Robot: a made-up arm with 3 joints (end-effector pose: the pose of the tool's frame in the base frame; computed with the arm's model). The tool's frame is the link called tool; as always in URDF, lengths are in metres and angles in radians. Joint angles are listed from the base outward.
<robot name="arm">
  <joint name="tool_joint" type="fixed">
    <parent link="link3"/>
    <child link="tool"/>
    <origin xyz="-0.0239 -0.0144 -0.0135" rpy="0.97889 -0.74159 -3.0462"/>
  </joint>
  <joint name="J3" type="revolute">
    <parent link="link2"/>
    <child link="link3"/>
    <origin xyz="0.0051 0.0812 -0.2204" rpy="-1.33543 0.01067 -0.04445"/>
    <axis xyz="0 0 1"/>
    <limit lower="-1.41" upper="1.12" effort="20" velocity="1"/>
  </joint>
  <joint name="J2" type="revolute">
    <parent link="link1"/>
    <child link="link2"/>
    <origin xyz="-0.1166 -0.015 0.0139" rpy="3.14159 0 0"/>
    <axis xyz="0 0 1"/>
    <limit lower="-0.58" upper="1.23" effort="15" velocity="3.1"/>
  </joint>
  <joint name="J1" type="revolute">
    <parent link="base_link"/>
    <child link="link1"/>
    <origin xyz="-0.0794 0.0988 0.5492" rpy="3.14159 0 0"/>
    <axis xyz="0 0 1"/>
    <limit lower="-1.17" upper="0.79" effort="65" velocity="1.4"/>
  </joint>
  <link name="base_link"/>
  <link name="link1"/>
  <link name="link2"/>
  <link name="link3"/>
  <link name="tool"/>
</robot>
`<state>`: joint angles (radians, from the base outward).
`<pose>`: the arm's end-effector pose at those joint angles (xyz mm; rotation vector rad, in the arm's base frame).
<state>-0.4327 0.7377 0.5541</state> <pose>-252.6 80.4 336.0 0.3248 -2.4342 -0.2164</pose>
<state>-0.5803 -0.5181 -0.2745</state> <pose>-211.7 113.5 319.2 0.9692 2.4318 1.1634</pose>
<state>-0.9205 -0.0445 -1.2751</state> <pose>-228.7 49.6 293.8 -0.1728 1.7438 1.7909</pose>
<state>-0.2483 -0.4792 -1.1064</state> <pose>-198.1 159.7 297.5 0.7676 1.5097 0.9772</pose>
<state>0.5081 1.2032 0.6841</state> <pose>-217.7 213.4 337.4 -0.2688 -2.3980 -0.2932</pose>
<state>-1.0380 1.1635 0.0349</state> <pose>-193.4 -47.9 326.8 1.5454 -1.9339 -0.4371</pose>
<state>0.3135 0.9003 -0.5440</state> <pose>-243.6 193.8 312.0 0.2526 2.4783 1.4240</pose>
